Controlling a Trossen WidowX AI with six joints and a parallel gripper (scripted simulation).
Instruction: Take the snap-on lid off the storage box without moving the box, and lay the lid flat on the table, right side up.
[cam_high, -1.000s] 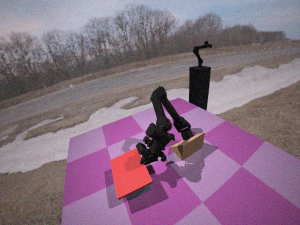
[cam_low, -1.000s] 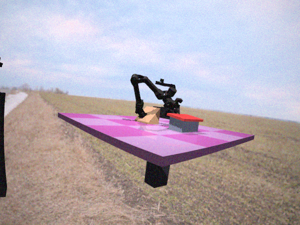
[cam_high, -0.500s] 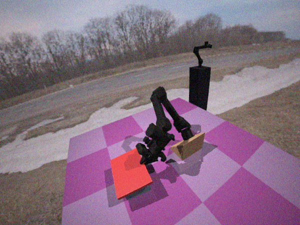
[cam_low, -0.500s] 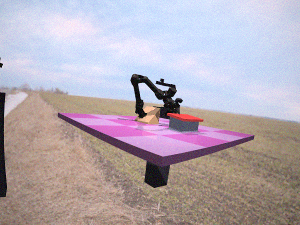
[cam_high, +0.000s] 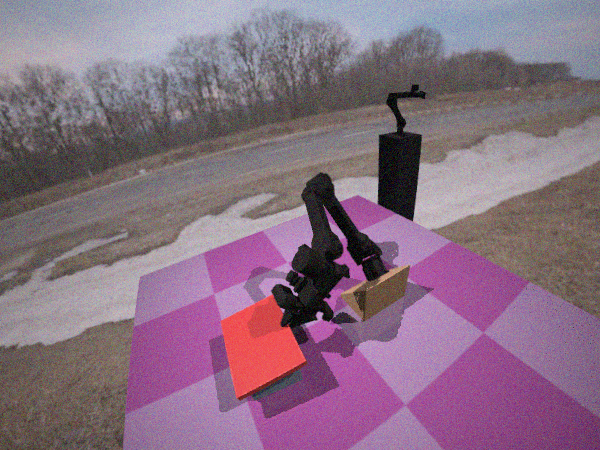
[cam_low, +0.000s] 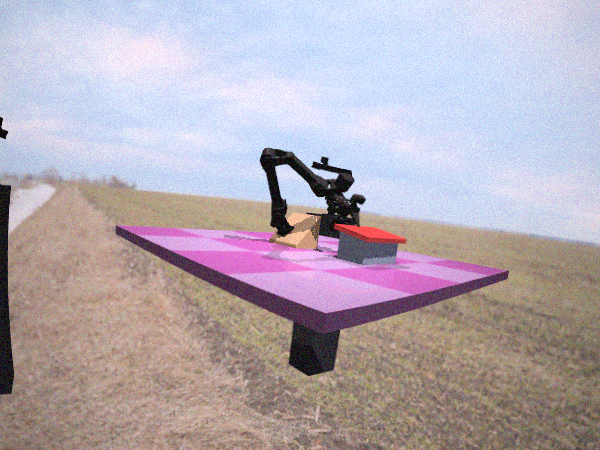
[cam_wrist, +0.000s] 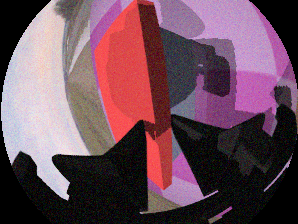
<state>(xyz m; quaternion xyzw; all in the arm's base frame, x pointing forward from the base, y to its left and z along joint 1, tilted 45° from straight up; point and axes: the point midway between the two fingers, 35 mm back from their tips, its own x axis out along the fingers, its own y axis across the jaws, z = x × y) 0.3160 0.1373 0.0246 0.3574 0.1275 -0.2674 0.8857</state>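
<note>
Right now my gripper tip is 8 cm short of the red lid and 1 cm above it. Also, from my gripper tip: grey storage box 7 cm ahead, 6 cm below.
</note>
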